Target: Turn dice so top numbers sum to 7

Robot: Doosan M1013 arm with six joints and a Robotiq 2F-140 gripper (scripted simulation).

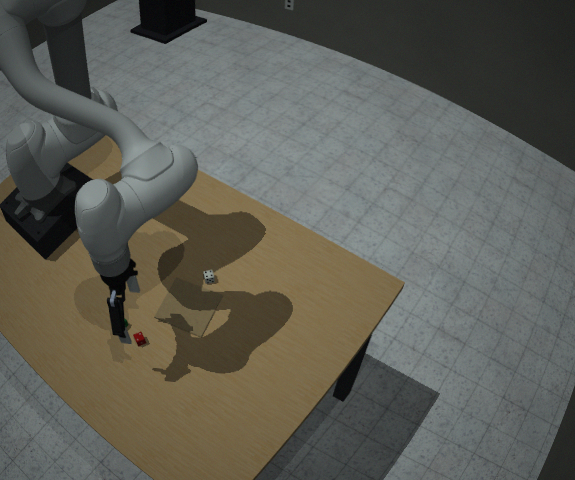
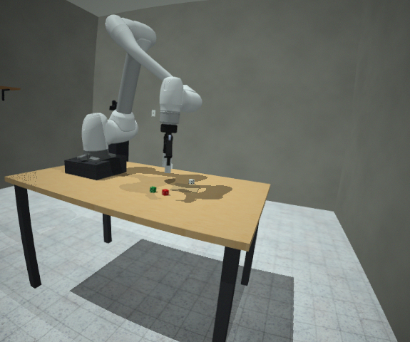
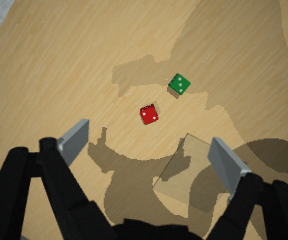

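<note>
Right now my hand is 120 mm above the red die. The rest, counted from my hand: white die: 270 mm to the left, 120 mm below, 10 mm ahead; then tan mat: 170 mm to the left, 130 mm below, 30 mm ahead; then green die: 120 mm below, 70 mm behind.
</note>
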